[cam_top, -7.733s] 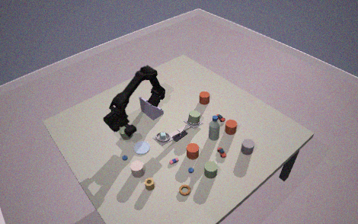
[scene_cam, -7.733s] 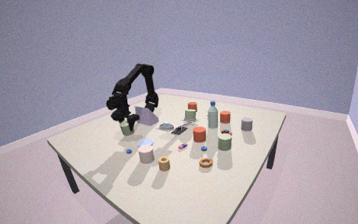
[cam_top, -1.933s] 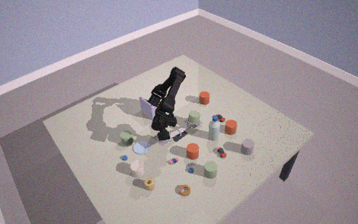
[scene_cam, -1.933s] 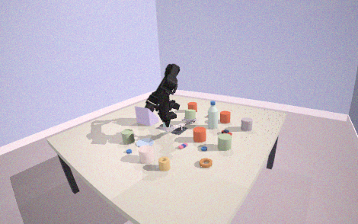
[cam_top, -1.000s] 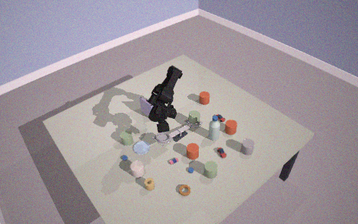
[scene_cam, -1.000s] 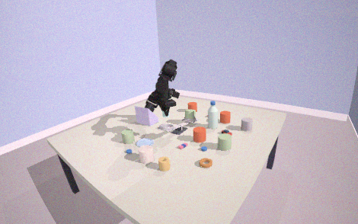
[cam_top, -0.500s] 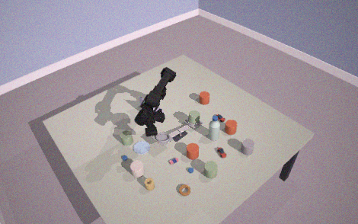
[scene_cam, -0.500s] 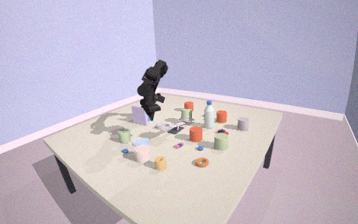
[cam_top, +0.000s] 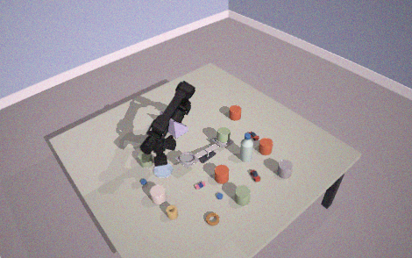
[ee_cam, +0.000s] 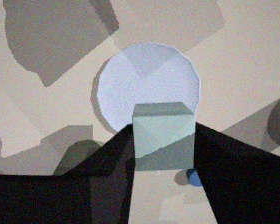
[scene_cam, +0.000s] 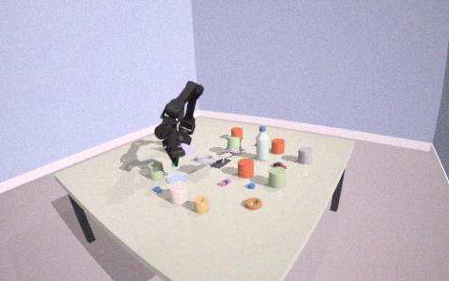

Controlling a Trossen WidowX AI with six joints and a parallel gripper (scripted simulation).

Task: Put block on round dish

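Right now my gripper tip is 70 mm above the round light-blue dish. From my gripper tip the other things lie so: teal block: 10 mm above; then pink-and-blue piece: 220 mm ahead, 50 mm to the left, 70 mm below; then balance: 100 mm ahead, 220 mm to the left, 30 mm below.
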